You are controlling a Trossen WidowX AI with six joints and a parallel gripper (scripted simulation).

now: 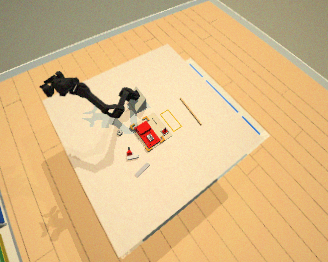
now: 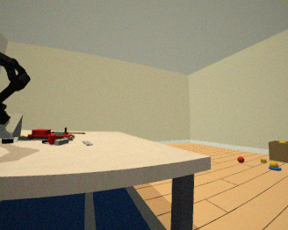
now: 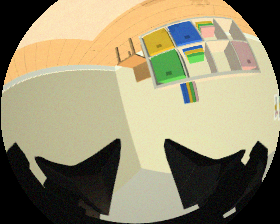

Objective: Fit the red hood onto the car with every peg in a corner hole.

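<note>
Right now my gripper tip is 460 mm to the right of the red hood, 390 mm short of it and 350 mm above it. Round my gripper tip: thin wooden rod 870 mm to the left, 430 mm ahead, 390 mm below; grey bar 660 mm ahead, 390 mm below, 300 mm to the left; small black ring 390 mm below, 330 mm ahead, 290 mm to the left.
</note>
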